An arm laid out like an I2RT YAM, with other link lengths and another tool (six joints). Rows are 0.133 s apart.
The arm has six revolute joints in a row. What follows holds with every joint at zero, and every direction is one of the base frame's.
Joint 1 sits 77.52 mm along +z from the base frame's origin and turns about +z.
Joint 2 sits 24.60 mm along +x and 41.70 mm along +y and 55.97 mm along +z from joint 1 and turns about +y.
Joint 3 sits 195.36 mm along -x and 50.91 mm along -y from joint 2 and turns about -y.
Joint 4 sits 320.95 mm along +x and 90.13 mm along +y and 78.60 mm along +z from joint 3 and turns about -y.
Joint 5 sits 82.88 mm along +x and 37.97 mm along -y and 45.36 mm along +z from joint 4 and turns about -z.
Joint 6 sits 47.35 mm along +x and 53.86 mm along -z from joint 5 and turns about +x.
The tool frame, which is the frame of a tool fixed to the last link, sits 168.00 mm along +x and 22.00 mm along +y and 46.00 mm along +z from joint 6; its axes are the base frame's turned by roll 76.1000, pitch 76.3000 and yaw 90.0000 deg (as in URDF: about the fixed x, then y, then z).
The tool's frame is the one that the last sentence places.
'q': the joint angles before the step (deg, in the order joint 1, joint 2, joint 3, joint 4, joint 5, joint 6). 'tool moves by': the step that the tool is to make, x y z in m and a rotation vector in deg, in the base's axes. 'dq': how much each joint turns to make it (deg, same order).
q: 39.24 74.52 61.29 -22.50 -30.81 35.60
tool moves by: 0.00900 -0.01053 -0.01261 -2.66 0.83 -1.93
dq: -0.89 0.62 0.58 -2.62 1.77 -0.71
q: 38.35 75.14 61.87 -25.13 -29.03 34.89
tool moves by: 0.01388 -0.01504 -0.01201 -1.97 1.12 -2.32
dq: -1.85 0.62 0.25 -1.92 0.93 -0.43
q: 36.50 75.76 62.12 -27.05 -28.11 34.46
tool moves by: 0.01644 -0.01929 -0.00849 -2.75 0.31 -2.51
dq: -2.22 0.68 1.11 -2.97 1.60 -1.51
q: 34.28 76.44 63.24 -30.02 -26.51 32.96
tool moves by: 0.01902 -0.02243 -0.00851 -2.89 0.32 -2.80
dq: -2.61 1.10 1.46 -2.92 1.71 -1.63
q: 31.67 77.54 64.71 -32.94 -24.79 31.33
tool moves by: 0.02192 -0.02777 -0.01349 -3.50 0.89 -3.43
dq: -3.08 1.91 1.79 -3.06 2.13 -1.63
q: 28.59 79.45 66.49 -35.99 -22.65 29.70
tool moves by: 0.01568 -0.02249 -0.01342 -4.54 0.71 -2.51
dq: -1.84 2.64 2.76 -3.56 3.28 -1.95
